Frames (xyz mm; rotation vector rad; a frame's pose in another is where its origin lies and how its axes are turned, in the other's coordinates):
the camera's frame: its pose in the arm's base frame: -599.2 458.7 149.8 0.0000 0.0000 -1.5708
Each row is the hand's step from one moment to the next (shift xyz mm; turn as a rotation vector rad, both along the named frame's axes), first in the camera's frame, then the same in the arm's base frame.
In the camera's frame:
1: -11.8 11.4 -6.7 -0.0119 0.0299 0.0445
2: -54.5 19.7 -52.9 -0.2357 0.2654 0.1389
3: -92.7 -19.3 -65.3 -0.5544 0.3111 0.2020
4: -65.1 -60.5 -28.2 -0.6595 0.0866 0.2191
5: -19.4 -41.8 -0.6 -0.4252 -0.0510 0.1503
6: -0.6 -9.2 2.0 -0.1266 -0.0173 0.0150
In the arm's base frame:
1: 11.4 11.8 -6.7 0.0299 0.0119 0.0445
2: 19.7 54.5 -52.9 0.2654 0.2357 0.1389
3: -19.3 92.7 -65.3 0.3111 0.5544 0.2020
4: -60.5 65.1 -28.2 0.0866 0.6595 0.2191
5: -41.8 19.4 -0.6 -0.0510 0.4252 0.1503
6: -9.2 0.6 2.0 -0.0173 0.1266 0.0150

